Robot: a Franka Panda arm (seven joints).
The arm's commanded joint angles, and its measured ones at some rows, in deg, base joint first. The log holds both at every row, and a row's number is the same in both.
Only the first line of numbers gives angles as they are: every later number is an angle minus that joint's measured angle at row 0.
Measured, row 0: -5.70, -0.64, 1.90, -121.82, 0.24, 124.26, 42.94
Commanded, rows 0 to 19: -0.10, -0.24, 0.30, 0.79, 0.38, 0.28, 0.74; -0.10, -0.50, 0.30, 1.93, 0.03, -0.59, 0.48; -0.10, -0.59, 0.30, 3.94, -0.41, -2.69, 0.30; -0.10, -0.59, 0.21, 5.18, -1.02, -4.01, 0.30; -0.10, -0.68, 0.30, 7.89, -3.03, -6.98, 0.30; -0.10, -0.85, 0.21, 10.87, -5.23, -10.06, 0.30; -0.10, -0.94, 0.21, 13.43, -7.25, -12.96, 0.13; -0.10, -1.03, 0.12, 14.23, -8.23, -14.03, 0.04; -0.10, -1.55, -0.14, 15.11, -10.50, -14.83, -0.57; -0.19, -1.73, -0.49, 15.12, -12.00, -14.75, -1.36; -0.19, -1.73, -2.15, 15.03, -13.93, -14.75, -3.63; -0.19, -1.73, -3.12, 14.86, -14.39, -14.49, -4.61; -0.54, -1.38, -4.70, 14.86, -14.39, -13.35, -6.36; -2.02, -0.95, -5.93, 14.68, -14.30, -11.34, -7.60; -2.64, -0.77, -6.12, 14.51, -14.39, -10.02, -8.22; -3.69, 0.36, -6.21, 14.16, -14.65, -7.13, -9.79; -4.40, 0.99, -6.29, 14.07, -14.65, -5.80, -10.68; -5.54, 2.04, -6.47, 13.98, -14.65, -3.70, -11.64; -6.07, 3.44, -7.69, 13.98, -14.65, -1.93, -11.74; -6.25, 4.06, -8.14, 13.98, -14.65, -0.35, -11.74
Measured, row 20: -4.80, 0.88, -7.33, 13.79, -13.53, -5.31, -10.93
